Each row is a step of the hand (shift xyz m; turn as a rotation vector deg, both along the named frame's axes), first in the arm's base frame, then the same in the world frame.
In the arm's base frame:
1: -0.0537 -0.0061 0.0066 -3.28 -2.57 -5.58
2: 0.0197 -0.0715 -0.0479 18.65 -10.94 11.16
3: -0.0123 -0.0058 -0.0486 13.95 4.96 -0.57
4: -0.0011 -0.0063 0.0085 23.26 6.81 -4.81
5: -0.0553 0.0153 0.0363 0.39 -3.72 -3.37
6: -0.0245 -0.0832 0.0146 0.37 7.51 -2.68
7: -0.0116 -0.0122 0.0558 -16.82 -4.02 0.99
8: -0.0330 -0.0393 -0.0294 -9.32 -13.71 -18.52
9: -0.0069 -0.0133 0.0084 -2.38 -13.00 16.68
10: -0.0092 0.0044 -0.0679 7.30 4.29 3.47
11: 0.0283 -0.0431 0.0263 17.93 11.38 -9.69
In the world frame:
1: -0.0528 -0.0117 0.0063 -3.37 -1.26 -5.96
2: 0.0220 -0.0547 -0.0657 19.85 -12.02 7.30
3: -0.0143 0.0062 -0.0480 13.55 5.99 0.35
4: -0.0003 -0.0084 0.0066 22.50 9.59 -3.52
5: -0.0543 0.0010 0.0407 0.47 -2.66 -4.25
6: -0.0182 -0.0857 -0.0073 -0.26 7.96 -0.60
7: -0.0080 -0.0273 0.0509 -16.45 -5.42 0.39
8: -0.0317 -0.0326 -0.0378 -9.29 -9.04 -21.21
9: -0.0056 -0.0155 0.0048 -0.70 -17.07 12.70
10: -0.0128 0.0214 -0.0640 7.16 3.77 4.27
11: 0.0323 -0.0462 0.0131 16.64 14.86 -6.85

